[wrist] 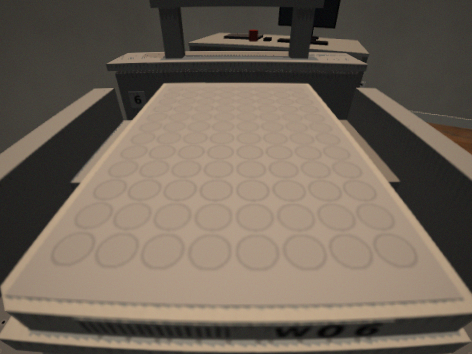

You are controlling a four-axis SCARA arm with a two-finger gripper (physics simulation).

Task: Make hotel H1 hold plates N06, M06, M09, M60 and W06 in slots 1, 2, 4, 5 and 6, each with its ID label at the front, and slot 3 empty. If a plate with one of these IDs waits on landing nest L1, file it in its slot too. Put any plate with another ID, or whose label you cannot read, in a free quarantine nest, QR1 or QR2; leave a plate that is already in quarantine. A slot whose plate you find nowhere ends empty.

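A pale plate (235, 200) with rows of faint circles fills the middle of the wrist view. Its front label (327, 330) reads W06, beside a barcode. My gripper (235, 108) is shut on this plate, with one finger along each long side. The plate lies level, and its far end is at the dark front of a hotel (340, 80), by a tag (137, 99) that reads 6. How far the far end reaches into the hotel is hard to tell. The plate hides what is beneath it. No other plate label is readable.
The hotel's top carries a handle frame (172, 32). Behind it stands a desk (345, 48) with a red cup (253, 35), a keyboard (302, 41) and a dark monitor (310, 14). Grey walls and some brown floor (452, 137) show at the sides.
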